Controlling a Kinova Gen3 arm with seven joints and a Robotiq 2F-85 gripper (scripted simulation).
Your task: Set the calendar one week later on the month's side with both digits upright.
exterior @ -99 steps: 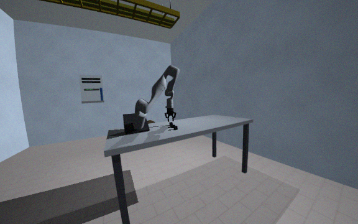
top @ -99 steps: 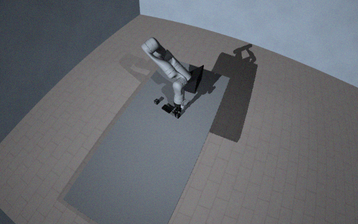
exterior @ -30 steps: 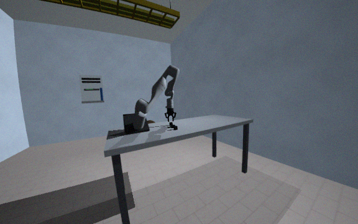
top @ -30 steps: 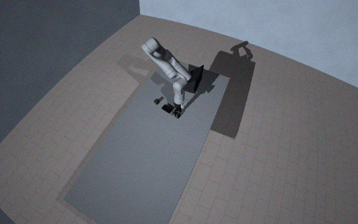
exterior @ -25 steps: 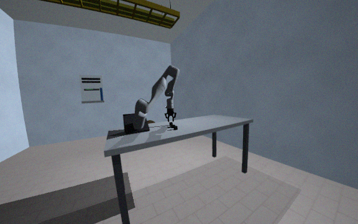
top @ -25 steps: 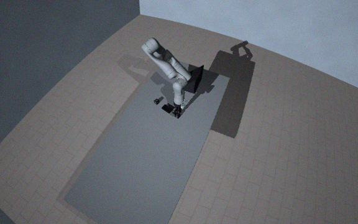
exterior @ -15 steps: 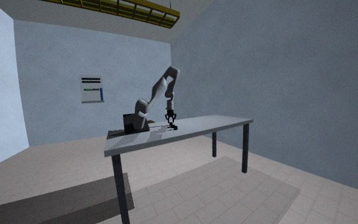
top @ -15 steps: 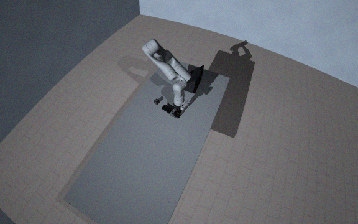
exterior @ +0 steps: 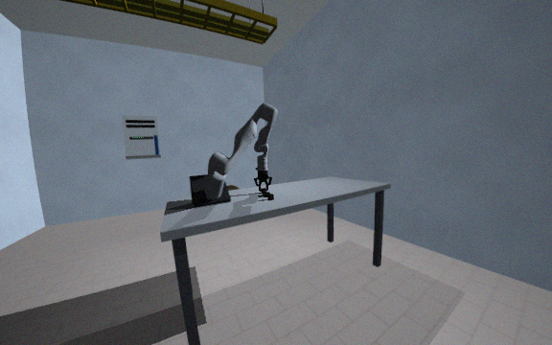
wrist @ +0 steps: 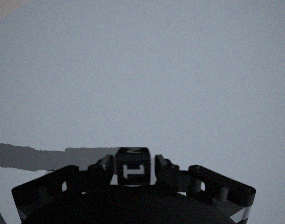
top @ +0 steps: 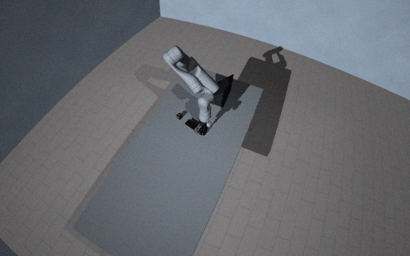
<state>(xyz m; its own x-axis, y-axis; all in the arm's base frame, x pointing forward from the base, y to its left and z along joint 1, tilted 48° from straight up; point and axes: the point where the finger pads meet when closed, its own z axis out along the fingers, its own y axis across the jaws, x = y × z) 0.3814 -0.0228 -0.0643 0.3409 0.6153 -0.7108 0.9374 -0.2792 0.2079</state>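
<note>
Now: hand 10 cm to the left of the dark calendar tray, 4 cm past it and 2 cm above it.
</note>
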